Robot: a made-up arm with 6 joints. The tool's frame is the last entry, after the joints. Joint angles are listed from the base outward.
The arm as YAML. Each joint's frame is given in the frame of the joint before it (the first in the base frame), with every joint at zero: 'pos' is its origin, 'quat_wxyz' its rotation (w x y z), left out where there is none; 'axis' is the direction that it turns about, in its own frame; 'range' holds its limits. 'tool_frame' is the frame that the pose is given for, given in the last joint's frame.
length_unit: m
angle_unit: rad
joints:
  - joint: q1
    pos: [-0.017, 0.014, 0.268]
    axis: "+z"
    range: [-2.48, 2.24]
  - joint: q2
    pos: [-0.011, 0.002, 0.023]
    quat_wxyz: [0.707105, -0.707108, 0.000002, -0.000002]
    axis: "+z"
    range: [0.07, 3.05]
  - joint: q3
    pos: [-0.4, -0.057, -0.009]
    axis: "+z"
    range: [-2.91, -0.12]
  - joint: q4
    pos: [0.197, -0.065, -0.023]
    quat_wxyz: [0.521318, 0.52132, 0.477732, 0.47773]
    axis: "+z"
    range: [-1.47, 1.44]
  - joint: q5
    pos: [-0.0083, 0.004, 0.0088]
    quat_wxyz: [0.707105, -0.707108, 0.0, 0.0]
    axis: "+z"
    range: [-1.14, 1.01]
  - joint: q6
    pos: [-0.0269, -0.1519, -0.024]
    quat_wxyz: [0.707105, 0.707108, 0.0, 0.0]
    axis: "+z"
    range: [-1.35, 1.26]
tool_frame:
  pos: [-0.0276, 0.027, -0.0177]
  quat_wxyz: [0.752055, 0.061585, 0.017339, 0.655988]
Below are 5 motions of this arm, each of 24 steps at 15 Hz.
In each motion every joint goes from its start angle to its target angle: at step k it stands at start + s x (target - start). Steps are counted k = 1, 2, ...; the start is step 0. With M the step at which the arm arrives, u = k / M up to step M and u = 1 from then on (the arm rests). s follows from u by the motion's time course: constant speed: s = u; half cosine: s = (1 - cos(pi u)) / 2; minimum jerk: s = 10 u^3 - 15 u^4 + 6 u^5.
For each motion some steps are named. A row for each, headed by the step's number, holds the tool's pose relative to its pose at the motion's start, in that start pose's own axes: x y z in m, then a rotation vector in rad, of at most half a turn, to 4 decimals.
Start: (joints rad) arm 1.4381 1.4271 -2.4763 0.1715 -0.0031 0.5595
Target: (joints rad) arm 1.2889 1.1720 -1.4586 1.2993 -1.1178 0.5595
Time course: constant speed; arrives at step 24
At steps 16, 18, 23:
16: -0.1271 -0.0029 -0.0855 -0.4688 -0.3086 0.5572
18: -0.1432 -0.0073 -0.1086 -0.5545 -0.3919 0.5912
23: -0.1733 -0.0213 -0.1782 -0.7856 -0.6302 0.6217

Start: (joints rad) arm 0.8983 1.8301 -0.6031 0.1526 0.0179 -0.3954
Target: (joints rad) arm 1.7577 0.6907 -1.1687 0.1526 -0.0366 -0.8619
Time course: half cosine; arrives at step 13
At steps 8, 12, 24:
8: 0.0957 -0.0521 -0.4312 -1.3040 -0.2128 -0.5087
12: 0.0231 -0.2258 -0.5527 -1.9083 -0.2422 -0.4601
24: 0.0171 -0.2347 -0.5556 -1.9356 -0.2425 -0.4516

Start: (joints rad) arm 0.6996 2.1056 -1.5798 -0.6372 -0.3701 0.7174
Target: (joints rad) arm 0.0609 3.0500 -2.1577 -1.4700 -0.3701 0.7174
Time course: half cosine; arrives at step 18
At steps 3, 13, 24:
3: -0.0229 -0.0236 0.0217 0.0335 -0.0288 -0.0389
13: -0.3007 -0.4042 0.0956 0.4971 -0.2176 -0.3552
24: -0.3458 -0.5136 0.0659 0.6161 -0.2220 -0.3953

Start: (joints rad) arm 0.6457 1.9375 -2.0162 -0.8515 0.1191 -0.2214
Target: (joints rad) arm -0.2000 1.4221 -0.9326 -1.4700 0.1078 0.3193
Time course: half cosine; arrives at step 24
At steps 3, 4, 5, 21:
3: -0.0030 -0.0166 -0.0011 0.0376 0.0047 -0.0099
4: -0.0051 -0.0292 -0.0025 0.0663 0.0085 -0.0171
5: -0.0076 -0.0448 -0.0048 0.1022 0.0133 -0.0256
21: 0.0087 -0.3183 -0.2233 0.9325 0.1715 -0.0627

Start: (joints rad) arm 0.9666 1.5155 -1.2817 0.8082 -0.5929 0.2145
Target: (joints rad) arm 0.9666 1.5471 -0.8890 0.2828 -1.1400 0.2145
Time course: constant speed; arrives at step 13
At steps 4, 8, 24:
4: -0.0042 -0.0139 -0.0061 -0.0773 0.0180 -0.1795
8: -0.0048 -0.0328 -0.0156 -0.1339 0.0768 -0.3457
24: -0.0043 -0.0624 -0.0335 -0.1739 0.2019 -0.5204

